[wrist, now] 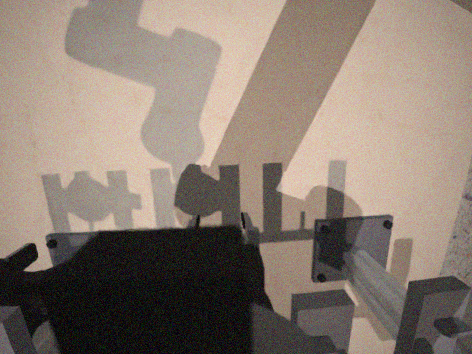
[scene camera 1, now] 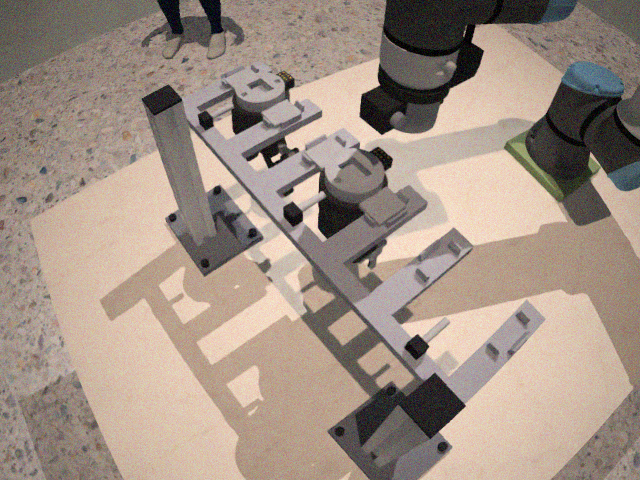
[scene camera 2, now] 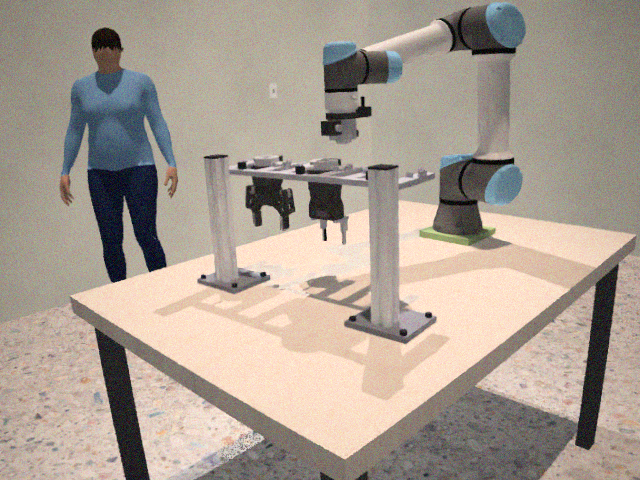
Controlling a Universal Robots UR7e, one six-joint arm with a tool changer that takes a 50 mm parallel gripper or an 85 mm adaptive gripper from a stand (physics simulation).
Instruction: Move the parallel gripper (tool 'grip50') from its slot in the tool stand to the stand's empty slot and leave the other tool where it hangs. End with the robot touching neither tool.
In view: an adaptive gripper (scene camera 1: 263,94), a parallel gripper (scene camera 1: 354,181) and a tool stand (scene camera 1: 389,428).
The adaptive gripper also shows in scene camera 2 (scene camera 2: 269,192). The parallel gripper also shows in scene camera 2 (scene camera 2: 325,204). The tool stand also shows in the wrist view (wrist: 356,249) and in scene camera 2 (scene camera 2: 384,318).
